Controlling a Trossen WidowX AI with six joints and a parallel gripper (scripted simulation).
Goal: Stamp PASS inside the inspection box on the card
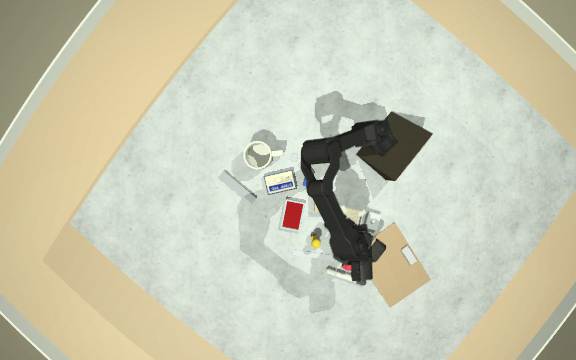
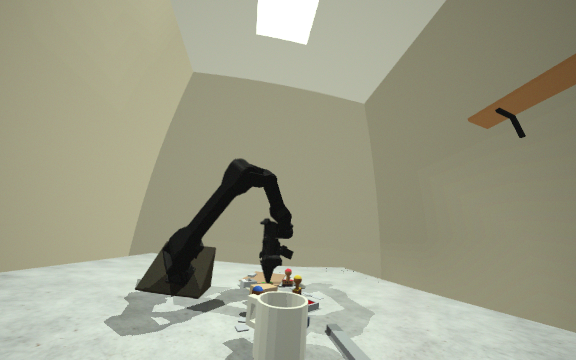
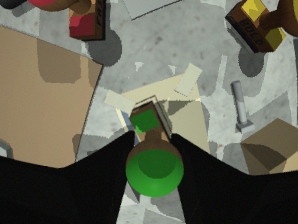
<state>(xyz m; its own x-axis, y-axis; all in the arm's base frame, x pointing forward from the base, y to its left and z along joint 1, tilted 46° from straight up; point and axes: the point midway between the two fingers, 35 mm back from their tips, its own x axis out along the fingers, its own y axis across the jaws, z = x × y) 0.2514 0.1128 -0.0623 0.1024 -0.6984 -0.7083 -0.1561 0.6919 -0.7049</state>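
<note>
My gripper tip is now right at the green-knobbed stamp. From my gripper tip the other things lie so: cream card 3 cm below, 2 cm to the right, 1 cm behind; then red stamp 8 cm ahead, 6 cm to the left; then screw 8 cm to the right, 3 cm ahead, 2 cm below.
</note>
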